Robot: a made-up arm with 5 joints. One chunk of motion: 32 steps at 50 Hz.
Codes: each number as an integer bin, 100 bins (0 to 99) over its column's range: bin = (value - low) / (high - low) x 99, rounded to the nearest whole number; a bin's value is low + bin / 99 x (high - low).
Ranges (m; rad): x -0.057..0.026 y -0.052..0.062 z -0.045..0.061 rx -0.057..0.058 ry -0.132..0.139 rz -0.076..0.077
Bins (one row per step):
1: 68 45 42 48 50 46
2: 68 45 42 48 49 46
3: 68 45 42 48 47 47
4: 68 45 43 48 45 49
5: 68 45 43 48 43 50
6: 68 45 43 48 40 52
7: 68 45 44 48 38 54
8: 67 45 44 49 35 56
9: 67 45 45 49 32 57
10: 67 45 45 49 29 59
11: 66 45 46 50 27 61
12: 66 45 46 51 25 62
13: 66 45 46 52 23 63
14: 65 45 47 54 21 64
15: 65 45 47 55 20 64
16: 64 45 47 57 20 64
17: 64 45 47 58 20 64
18: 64 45 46 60 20 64
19: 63 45 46 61 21 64
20: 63 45 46 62 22 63
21: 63 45 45 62 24 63
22: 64 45 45 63 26 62
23: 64 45 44 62 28 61
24: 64 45 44 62 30 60
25: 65 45 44 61 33 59
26: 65 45 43 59 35 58
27: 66 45 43 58 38 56
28: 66 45 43 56 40 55
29: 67 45 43 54 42 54
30: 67 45 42 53 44 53
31: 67 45 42 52 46 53
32: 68 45 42 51 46 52
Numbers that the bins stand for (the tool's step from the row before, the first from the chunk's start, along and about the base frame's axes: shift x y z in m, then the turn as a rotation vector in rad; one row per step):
1: 0.00001 -0.00018 -0.00003 -0.00124 0.00487 -0.00491
2: 0.00001 -0.00018 -0.00003 -0.00124 0.00213 -0.00491
3: 0.00001 -0.00018 -0.00003 -0.00124 -0.00334 -0.00336
4: 0.00001 -0.00018 0.00104 -0.00124 -0.00882 -0.00027
5: 0.00001 -0.00018 0.00104 -0.00124 -0.01429 0.00127
6: 0.00001 -0.00018 0.00104 -0.00124 -0.02251 0.00436
7: 0.00001 -0.00018 0.00211 -0.00124 -0.02798 0.00745
8: -0.00083 -0.00018 0.00211 -0.00008 -0.03619 0.01055
9: -0.00083 -0.00018 0.00318 -0.00008 -0.04440 0.01209
10: -0.00083 -0.00018 0.00318 -0.00008 -0.05262 0.01518
11: -0.00167 -0.00018 0.00425 0.00108 -0.05809 0.01827
12: -0.00167 -0.00018 0.00425 0.00224 -0.06357 0.01982
13: -0.00167 -0.00018 0.00425 0.00340 -0.06904 0.02136
14: -0.00251 -0.00018 0.00532 0.00573 -0.07452 0.02291
15: -0.00251 -0.00018 0.00532 0.00689 -0.07725 0.02291
16: -0.00334 -0.00018 0.00532 0.00921 -0.07725 0.02291
17: -0.00334 -0.00018 0.00532 0.01037 -0.07725 0.02291
18: -0.00334 -0.00018 0.00425 0.01270 -0.07725 0.02291
19: -0.00418 -0.00018 0.00425 0.01386 -0.07452 0.02291
20: -0.00418 -0.00018 0.00425 0.01502 -0.07178 0.02136
21: -0.00418 -0.00018 0.00318 0.01502 -0.06630 0.02136
22: -0.00334 -0.00018 0.00318 0.01618 -0.06083 0.01982
23: -0.00334 -0.00018 0.00211 0.01502 -0.05535 0.01827
24: -0.00334 -0.00018 0.00211 0.01502 -0.04988 0.01673
25: -0.00251 -0.00018 0.00211 0.01386 -0.04167 0.01518
26: -0.00251 -0.00018 0.00104 0.01154 -0.03619 0.01364
27: -0.00167 -0.00018 0.00104 0.01037 -0.02798 0.01055
28: -0.00167 -0.00018 0.00104 0.00805 -0.02251 0.00900
29: -0.00083 -0.00018 0.00104 0.00573 -0.01703 0.00745
30: -0.00083 -0.00018 -0.00003 0.00457 -0.01156 0.00591
31: -0.00083 -0.00018 -0.00003 0.00340 -0.00608 0.00591
32: 0.00001 -0.00018 -0.00003 0.00224 -0.00608 0.00436

